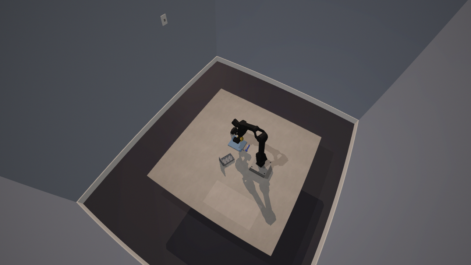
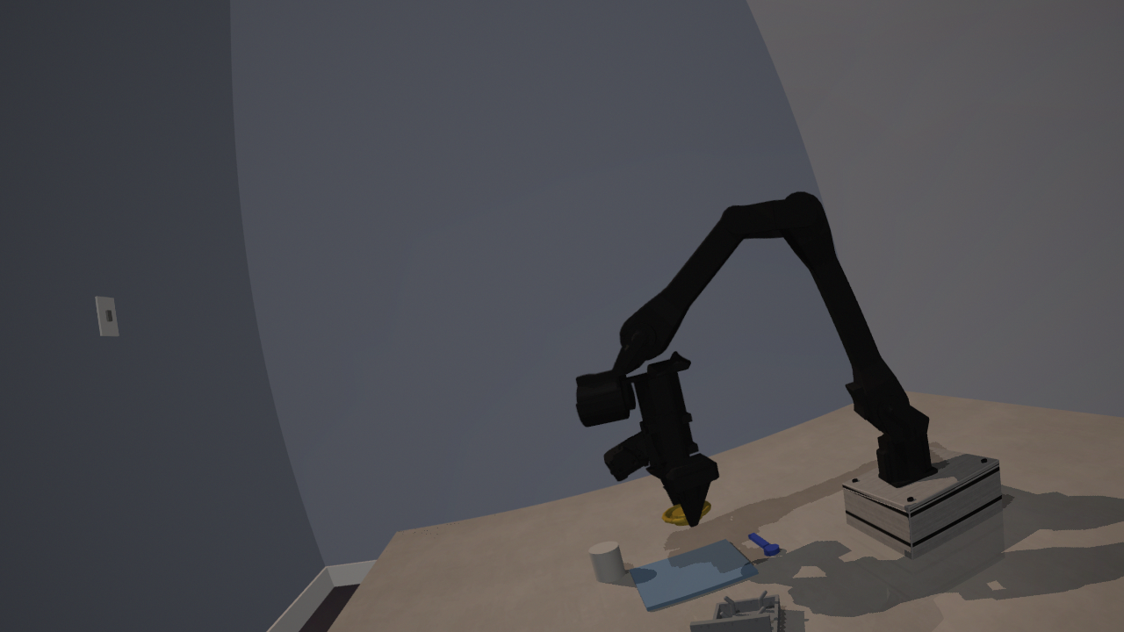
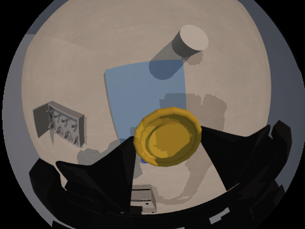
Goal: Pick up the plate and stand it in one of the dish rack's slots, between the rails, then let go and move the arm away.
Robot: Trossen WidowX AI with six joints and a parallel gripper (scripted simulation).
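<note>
The grey dish rack is 3 cm behind my gripper tip, 22 cm to the left of it and 6 cm below it. Round my gripper tip: yellow plate: 1 cm above; then blue spoon: 10 cm behind, 8 cm below; then blue-grey mat: 1 cm ahead, 2 cm to the left, 8 cm below.
</note>
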